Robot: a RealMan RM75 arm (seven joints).
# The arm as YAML. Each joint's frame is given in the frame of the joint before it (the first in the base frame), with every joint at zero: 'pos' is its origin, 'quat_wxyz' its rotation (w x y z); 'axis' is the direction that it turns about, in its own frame. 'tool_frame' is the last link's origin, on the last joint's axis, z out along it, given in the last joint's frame.
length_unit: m
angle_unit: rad
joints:
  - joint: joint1
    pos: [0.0, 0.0, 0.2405]
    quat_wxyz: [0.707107, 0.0, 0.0, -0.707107]
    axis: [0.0, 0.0, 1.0]
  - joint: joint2
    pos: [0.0, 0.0, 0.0]
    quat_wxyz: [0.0, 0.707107, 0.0, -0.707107]
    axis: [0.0, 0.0, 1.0]
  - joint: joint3
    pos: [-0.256, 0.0, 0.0]
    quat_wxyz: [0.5, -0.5, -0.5, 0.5]
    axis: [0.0, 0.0, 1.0]
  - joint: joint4
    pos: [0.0, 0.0, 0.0]
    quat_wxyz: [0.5, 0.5, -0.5, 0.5]
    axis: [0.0, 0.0, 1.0]
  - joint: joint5
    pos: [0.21, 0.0, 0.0]
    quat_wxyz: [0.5, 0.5, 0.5, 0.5]
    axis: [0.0, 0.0, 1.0]
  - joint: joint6
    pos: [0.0, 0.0, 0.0]
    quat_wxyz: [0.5, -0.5, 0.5, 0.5]
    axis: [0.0, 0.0, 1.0]
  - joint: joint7
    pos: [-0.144, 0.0, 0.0]
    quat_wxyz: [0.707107, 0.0, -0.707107, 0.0]
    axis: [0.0, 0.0, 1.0]
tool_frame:
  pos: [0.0, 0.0, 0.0]
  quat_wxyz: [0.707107, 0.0, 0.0, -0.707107]
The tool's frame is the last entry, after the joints.
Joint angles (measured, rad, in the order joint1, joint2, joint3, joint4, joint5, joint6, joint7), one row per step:
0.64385 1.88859 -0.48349 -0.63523 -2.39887 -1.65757 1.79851
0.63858 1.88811 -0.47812 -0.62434 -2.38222 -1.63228 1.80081
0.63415 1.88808 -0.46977 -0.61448 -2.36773 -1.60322 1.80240
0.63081 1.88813 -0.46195 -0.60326 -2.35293 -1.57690 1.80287
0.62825 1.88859 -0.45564 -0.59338 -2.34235 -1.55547 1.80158
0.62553 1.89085 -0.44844 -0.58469 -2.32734 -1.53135 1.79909
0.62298 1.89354 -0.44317 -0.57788 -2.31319 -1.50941 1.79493
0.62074 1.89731 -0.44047 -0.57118 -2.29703 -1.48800 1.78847
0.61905 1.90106 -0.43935 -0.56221 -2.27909 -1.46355 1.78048
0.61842 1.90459 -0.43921 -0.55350 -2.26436 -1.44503 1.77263
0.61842 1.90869 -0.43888 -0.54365 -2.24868 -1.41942 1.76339
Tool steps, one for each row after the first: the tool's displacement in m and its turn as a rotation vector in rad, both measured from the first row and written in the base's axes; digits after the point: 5 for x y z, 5 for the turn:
0.00256 0.00170 -0.00014 0.02721 0.00981 -0.01665
0.00543 0.00402 0.00013 0.05890 0.01706 -0.03441
0.00776 0.00616 0.00006 0.08727 0.02614 -0.05028
0.00980 0.00767 -0.00035 0.10885 0.03246 -0.06256
0.01143 0.00968 -0.00088 0.13562 0.04147 -0.07420
0.01281 0.01149 -0.00147 0.15980 0.04834 -0.08268
0.01367 0.01328 -0.00266 0.18247 0.05540 -0.08796
0.01454 0.01535 -0.00424 0.20602 0.06190 -0.09323
0.01483 0.01688 -0.00614 0.22251 0.06816 -0.09606
0.01551 0.01916 -0.00817 0.24408 0.07177 -0.10067

